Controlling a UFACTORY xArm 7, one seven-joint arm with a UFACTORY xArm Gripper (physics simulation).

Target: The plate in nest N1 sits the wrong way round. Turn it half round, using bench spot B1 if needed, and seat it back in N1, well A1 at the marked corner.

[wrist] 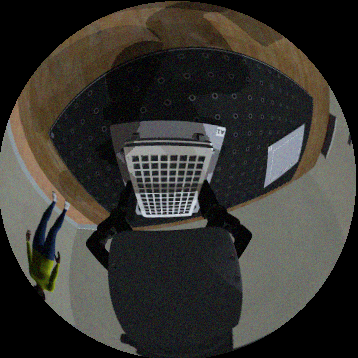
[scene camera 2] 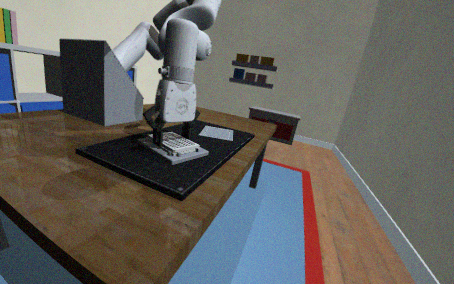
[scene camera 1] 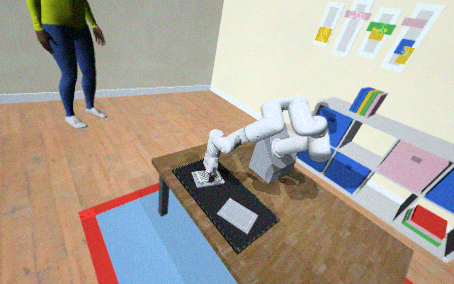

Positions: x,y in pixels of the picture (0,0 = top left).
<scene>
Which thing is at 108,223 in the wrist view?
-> My gripper.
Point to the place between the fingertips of my gripper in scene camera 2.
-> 172,142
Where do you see a grey nest N1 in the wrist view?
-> At 161,127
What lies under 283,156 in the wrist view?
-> A bench spot B1.
</scene>
